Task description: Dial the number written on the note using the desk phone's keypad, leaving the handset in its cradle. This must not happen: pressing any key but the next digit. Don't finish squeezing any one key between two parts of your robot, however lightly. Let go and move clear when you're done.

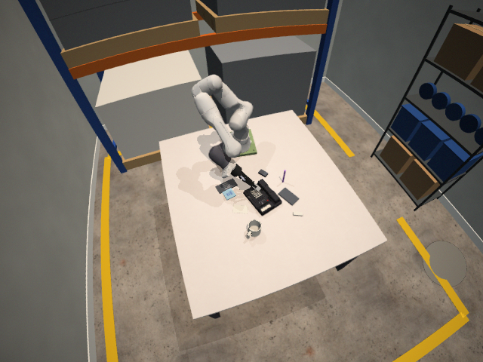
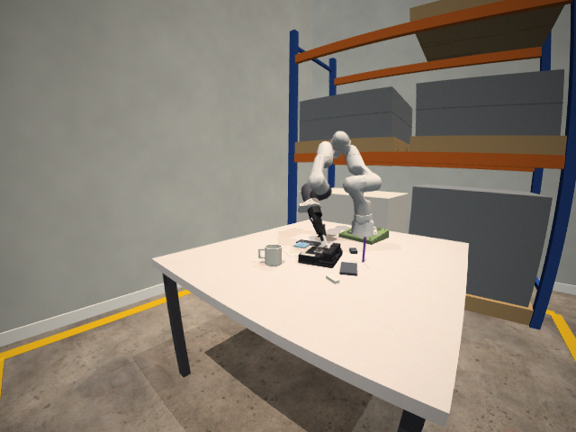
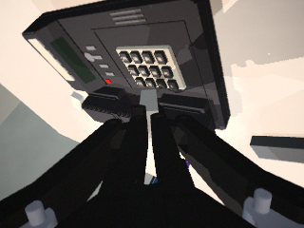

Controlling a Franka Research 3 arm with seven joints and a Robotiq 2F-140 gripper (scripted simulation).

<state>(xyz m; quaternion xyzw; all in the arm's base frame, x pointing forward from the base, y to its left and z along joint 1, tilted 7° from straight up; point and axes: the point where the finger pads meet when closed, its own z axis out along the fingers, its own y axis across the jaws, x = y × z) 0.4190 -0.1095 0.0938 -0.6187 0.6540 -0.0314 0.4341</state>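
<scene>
My gripper is now 50 mm short of the handset, 70 mm to the right of it and 30 mm above it. Also, from my hand: mug (250 mm ahead, 160 mm to the right, 40 mm below); purple pen (10 mm ahead, 220 mm to the left, 10 mm below); note (60 mm ahead, 150 mm to the right, 70 mm below).
</scene>
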